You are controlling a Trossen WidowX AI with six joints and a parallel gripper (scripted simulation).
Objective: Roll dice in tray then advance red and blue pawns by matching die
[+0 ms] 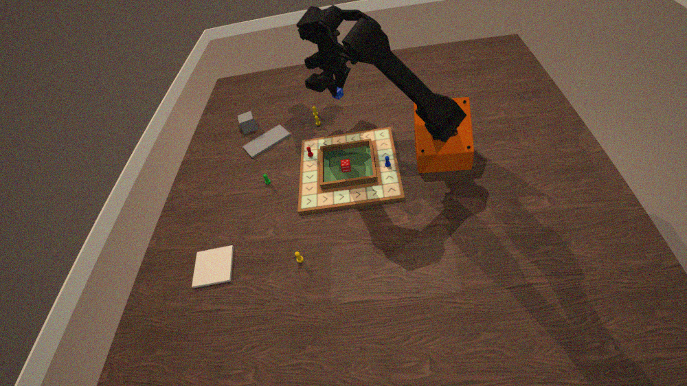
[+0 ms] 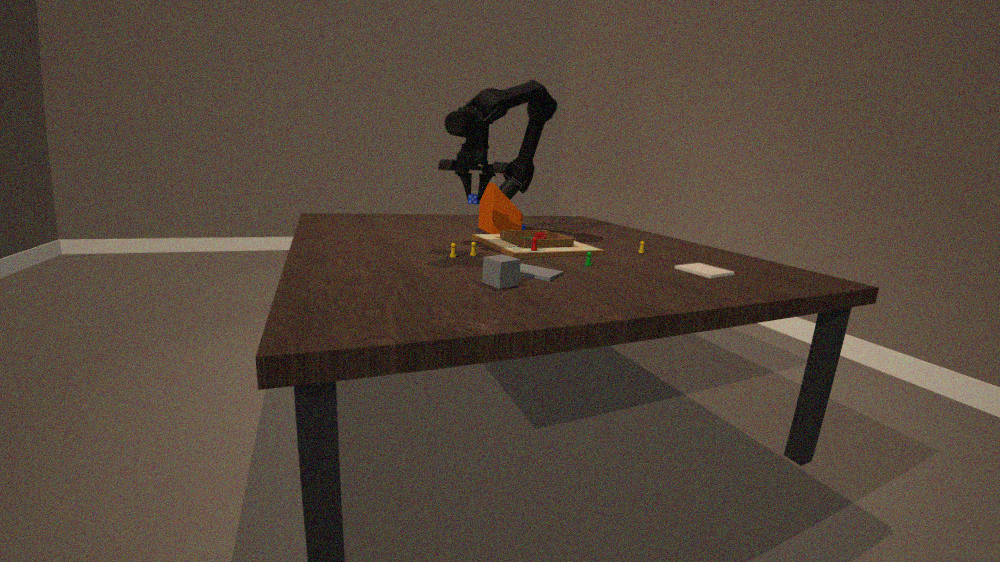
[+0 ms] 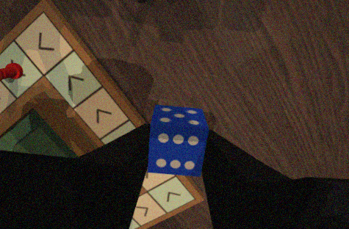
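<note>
Right now the red pawn is 110 mm ahead of my gripper tip, 130 mm to the left of it and 100 mm below it. Also, from my gripper tip: blue pawn 110 mm behind, 220 mm to the left, 100 mm below; green tray 200 mm to the left, 120 mm below; grey slab 270 mm ahead, 10 mm to the left, 130 mm below.
</note>
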